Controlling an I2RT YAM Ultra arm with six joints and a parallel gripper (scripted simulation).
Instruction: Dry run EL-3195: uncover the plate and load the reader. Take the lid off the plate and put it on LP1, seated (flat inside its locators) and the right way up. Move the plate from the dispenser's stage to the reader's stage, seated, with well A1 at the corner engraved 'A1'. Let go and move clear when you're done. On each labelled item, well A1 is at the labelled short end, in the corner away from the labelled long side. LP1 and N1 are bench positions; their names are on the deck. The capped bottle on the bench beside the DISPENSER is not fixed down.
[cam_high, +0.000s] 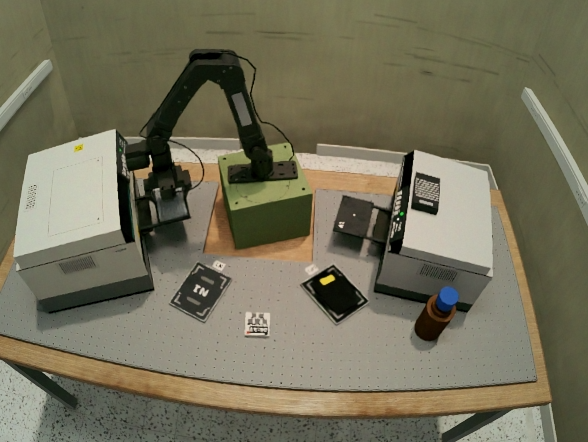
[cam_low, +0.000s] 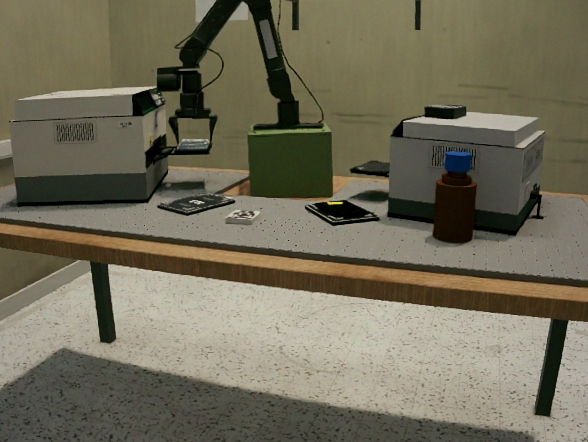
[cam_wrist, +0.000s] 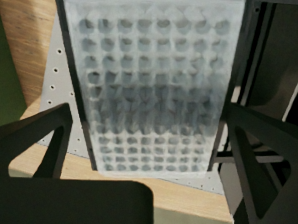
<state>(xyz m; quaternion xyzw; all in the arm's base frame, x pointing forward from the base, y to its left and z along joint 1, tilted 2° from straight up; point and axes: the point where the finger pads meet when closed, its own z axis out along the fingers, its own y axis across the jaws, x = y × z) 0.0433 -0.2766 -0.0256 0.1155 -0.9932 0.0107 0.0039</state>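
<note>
My gripper is now 10 mm above the clear well plate. From my hand the other things lie so: lid: 280 mm ahead, 450 mm to the left, 120 mm below.
</note>
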